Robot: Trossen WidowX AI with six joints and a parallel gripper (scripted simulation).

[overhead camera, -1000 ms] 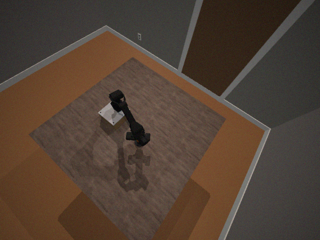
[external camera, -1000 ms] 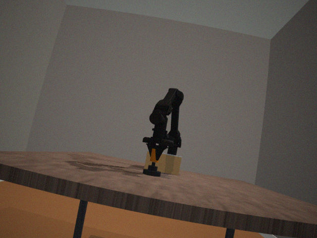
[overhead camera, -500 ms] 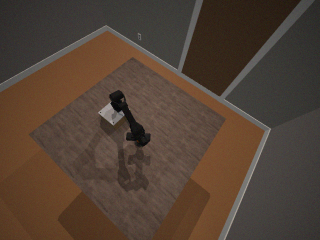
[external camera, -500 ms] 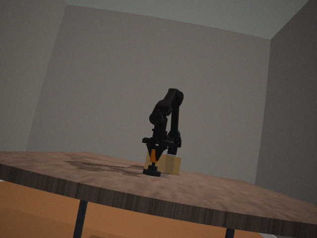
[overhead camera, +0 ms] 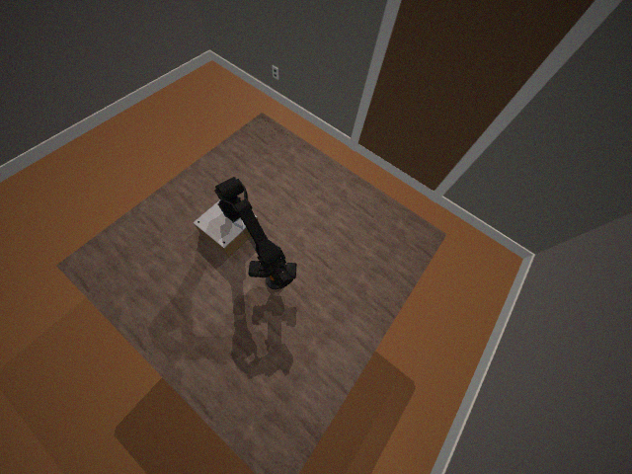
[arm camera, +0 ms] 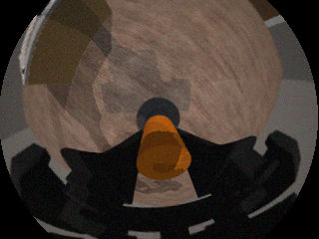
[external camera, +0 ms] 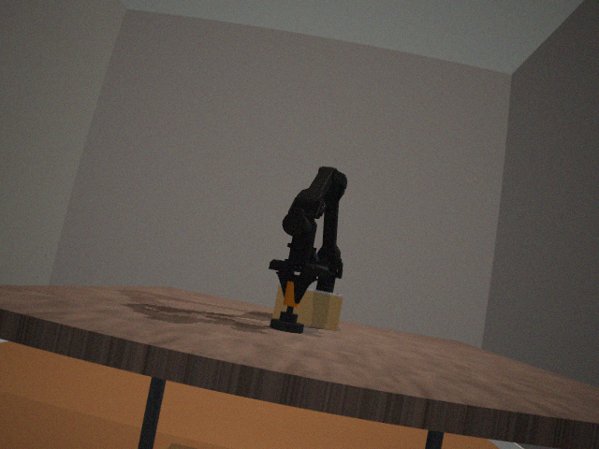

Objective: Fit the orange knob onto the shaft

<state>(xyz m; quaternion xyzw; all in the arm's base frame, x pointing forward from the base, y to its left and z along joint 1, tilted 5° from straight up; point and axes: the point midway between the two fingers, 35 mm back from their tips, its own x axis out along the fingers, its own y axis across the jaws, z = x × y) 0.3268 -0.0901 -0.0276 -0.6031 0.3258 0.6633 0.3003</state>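
My gripper tip is now 20 mm below the orange knob. Also, from my gripper tip: pedestal 40 mm below.
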